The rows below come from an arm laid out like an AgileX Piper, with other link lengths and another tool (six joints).
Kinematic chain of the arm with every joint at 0, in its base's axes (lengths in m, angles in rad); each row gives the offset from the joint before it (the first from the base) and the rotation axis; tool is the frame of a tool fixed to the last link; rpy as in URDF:
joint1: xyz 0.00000 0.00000 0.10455 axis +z
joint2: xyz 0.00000 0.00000 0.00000 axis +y
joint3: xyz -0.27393 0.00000 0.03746 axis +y
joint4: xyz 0.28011 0.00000 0.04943 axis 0.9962 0 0.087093
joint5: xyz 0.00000 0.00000 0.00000 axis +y
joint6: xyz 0.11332 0.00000 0.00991 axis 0.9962 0 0.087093
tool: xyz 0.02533 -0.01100 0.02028 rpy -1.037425 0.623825 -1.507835
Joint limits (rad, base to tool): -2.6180..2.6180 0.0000..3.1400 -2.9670..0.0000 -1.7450..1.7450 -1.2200..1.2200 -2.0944..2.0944
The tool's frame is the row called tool.
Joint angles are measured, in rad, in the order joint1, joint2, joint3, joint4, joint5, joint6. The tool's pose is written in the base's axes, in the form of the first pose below.
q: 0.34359 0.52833 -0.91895 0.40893 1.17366 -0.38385
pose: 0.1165 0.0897 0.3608 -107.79 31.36 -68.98
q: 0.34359 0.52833 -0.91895 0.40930 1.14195 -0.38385
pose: 0.1190 0.0897 0.3645 -105.83 31.67 -68.58
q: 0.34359 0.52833 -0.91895 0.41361 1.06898 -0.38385
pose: 0.1243 0.0895 0.3734 -101.26 32.50 -67.53
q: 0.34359 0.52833 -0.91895 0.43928 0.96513 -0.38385
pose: 0.1300 0.0901 0.3873 -94.58 34.57 -65.34
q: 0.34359 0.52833 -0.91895 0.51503 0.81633 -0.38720
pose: 0.1348 0.0913 0.4089 -84.23 39.04 -60.56
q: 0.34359 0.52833 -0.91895 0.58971 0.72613 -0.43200
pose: 0.1355 0.0923 0.4235 -76.69 40.56 -55.66
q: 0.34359 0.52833 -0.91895 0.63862 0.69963 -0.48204
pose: 0.1342 0.0940 0.4292 -73.67 40.17 -52.83
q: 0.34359 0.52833 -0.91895 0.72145 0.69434 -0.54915
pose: 0.1305 0.0985 0.4341 -71.11 40.33 -48.82
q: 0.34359 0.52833 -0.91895 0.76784 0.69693 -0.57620
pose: 0.1282 0.1010 0.4362 -69.96 40.96 -46.65
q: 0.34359 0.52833 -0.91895 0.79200 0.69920 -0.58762
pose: 0.1269 0.1023 0.4372 -69.39 41.43 -45.52
